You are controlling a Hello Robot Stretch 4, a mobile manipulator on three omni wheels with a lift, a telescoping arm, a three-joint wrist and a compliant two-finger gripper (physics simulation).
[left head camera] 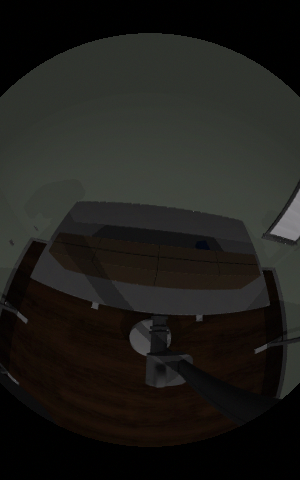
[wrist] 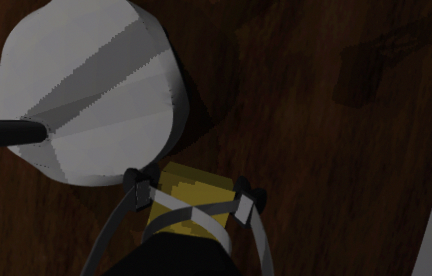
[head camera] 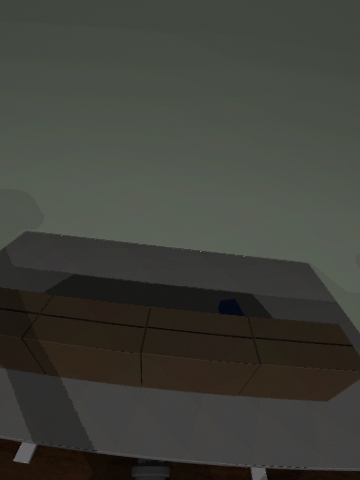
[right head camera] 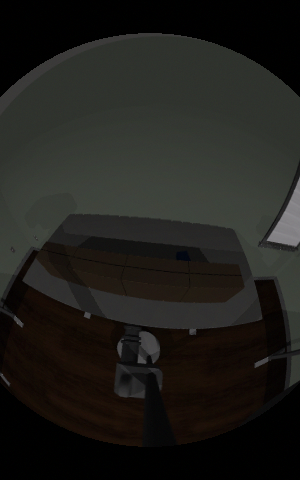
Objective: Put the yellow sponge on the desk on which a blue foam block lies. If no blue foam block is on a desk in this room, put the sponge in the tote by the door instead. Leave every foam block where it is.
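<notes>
My gripper (wrist: 196,185) is shut on the yellow sponge (wrist: 200,192) in the wrist view, with a fingertip pad against each side of it. The sponge is held above the dark wooden floor, beside my round white base. A grey desk (head camera: 180,425) (left head camera: 150,301) (right head camera: 135,320) stands in front of me. On it, behind the row of brown boxes, lies a dark blue block (head camera: 230,307) (left head camera: 202,245) (right head camera: 183,256); its lower part is hidden by the boxes. The gripper and the sponge cannot be made out in the head views. The tote does not show.
A row of brown boxes (head camera: 195,367) (left head camera: 130,267) (right head camera: 155,287) runs along the desk like a low wall. My white base (left head camera: 142,338) (right head camera: 150,345) (wrist: 125,100) stands on the wooden floor. A window (left head camera: 290,220) (right head camera: 290,227) is at the right. Feet of other desks show at both sides.
</notes>
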